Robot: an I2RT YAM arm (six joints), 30 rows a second.
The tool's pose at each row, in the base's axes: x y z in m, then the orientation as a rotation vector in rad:
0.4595, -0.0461, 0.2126, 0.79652, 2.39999, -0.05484
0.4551, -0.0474, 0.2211, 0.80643, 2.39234, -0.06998
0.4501, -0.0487, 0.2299, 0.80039, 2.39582, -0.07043
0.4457, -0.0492, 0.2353, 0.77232, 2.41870, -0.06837
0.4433, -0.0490, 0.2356, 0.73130, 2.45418, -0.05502
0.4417, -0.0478, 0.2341, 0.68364, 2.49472, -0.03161
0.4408, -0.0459, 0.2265, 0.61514, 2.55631, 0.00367
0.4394, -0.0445, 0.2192, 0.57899, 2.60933, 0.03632
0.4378, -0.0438, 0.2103, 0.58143, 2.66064, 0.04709
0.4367, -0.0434, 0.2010, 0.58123, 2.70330, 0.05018
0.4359, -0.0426, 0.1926, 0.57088, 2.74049, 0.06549
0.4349, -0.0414, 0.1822, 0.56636, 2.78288, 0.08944
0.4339, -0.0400, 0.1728, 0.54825, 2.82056, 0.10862
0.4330, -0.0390, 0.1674, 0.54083, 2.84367, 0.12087
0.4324, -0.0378, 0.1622, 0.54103, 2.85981, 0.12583
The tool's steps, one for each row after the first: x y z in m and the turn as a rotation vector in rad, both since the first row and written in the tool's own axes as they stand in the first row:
-0.0026, -0.0023, -0.0090, 0.01180, -0.00775, 0.00512
-0.0050, -0.0049, -0.0186, 0.01101, -0.00614, 0.00008
-0.0055, -0.0069, -0.0252, 0.00602, 0.00861, -0.02394
-0.0040, -0.0081, -0.0268, -0.00759, 0.03477, -0.05691
-0.0015, -0.0082, -0.0267, -0.02833, 0.06710, -0.09291
0.0043, -0.0082, -0.0214, -0.05716, 0.11881, -0.14423
0.0100, -0.0089, -0.0165, -0.07579, 0.16937, -0.17187
0.0163, -0.0105, -0.0102, -0.06902, 0.22033, -0.17786
0.0225, -0.0121, -0.0033, -0.06003, 0.26097, -0.18543
0.0281, -0.0131, 0.0030, -0.06287, 0.29765, -0.19581
0.0351, -0.0142, 0.0107, -0.06784, 0.34223, -0.20136
0.0418, -0.0149, 0.0176, -0.07434, 0.37930, -0.21562
0.0459, -0.0154, 0.0213, -0.07744, 0.40279, -0.22179
0.0498, -0.0155, 0.0249, -0.07590, 0.41914, -0.22340

